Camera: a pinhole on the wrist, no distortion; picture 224 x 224 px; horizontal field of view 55.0 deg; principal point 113.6 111.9 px. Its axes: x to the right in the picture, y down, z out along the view. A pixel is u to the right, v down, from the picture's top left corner.
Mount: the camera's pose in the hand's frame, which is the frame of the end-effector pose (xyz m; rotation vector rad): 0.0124 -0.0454 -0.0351 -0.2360 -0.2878 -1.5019
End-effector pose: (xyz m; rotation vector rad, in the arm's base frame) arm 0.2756 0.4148 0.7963 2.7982 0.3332 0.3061
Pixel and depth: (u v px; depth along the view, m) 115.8 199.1 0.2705
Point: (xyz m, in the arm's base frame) 0.4445 0.3386 0.6226
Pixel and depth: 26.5 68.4 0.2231
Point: 0.2885 0.2610 0.6896
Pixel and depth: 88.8 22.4 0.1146
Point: 0.2539 0.3840 0.7271
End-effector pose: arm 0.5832 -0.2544 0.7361 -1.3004 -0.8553 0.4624
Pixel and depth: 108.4 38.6 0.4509
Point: 0.2067 -0.1002 0.6029
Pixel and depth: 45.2 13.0 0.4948
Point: 0.1859 -0.1303 0.4371
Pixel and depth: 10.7 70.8 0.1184
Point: 0.5355 -0.2196 0.6892
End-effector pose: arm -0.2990 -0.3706 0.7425 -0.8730 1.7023 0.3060
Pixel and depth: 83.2 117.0 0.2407
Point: -0.2140 -0.2173 0.6624
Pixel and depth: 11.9 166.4 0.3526
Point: -0.2881 -0.0919 0.5364
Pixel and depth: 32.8 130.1 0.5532
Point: -0.2274 0.1057 0.5042
